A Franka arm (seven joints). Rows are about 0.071 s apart.
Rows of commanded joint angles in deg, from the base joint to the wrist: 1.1 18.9 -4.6 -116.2 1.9 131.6 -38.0; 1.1 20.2 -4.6 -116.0 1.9 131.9 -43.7; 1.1 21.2 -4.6 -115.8 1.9 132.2 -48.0; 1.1 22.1 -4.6 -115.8 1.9 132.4 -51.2; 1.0 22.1 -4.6 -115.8 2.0 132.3 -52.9; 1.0 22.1 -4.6 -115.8 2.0 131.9 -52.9; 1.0 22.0 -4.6 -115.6 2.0 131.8 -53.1; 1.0 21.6 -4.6 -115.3 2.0 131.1 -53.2; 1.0 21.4 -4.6 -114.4 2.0 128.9 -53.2; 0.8 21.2 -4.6 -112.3 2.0 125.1 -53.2; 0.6 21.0 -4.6 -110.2 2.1 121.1 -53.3; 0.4 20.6 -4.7 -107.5 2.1 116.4 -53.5; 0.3 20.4 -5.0 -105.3 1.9 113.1 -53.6; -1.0 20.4 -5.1 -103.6 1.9 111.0 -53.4; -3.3 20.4 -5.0 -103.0 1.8 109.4 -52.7; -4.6 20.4 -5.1 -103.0 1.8 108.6 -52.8; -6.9 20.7 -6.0 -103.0 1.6 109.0 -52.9
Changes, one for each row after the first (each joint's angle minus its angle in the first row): 0.0 1.3 0.0 0.2 0.0 0.3 -5.7; 0.0 2.3 0.0 0.4 0.0 0.6 -10.0; 0.0 3.2 0.0 0.4 0.0 0.8 -13.2; -0.1 3.2 0.0 0.4 0.1 0.7 -14.9; -0.1 3.2 0.0 0.4 0.1 0.3 -14.9; -0.1 3.1 0.0 0.6 0.1 0.2 -15.1; -0.1 2.7 0.0 0.9 0.1 -0.5 -15.2; -0.1 2.5 0.0 1.8 0.1 -2.7 -15.2; -0.3 2.3 0.0 3.9 0.1 -6.5 -15.2; -0.5 2.1 0.0 6.0 0.2 -10.5 -15.3; -0.7 1.7 -0.1 8.7 0.2 -15.2 -15.5; -0.8 1.5 -0.4 10.9 0.0 -18.5 -15.6; -2.1 1.5 -0.5 12.6 0.0 -20.6 -15.4; -4.4 1.5 -0.4 13.2 -0.1 -22.2 -14.7; -5.7 1.5 -0.5 13.2 -0.1 -23.0 -14.8; -8.0 1.8 -1.4 13.2 -0.3 -22.6 -14.9
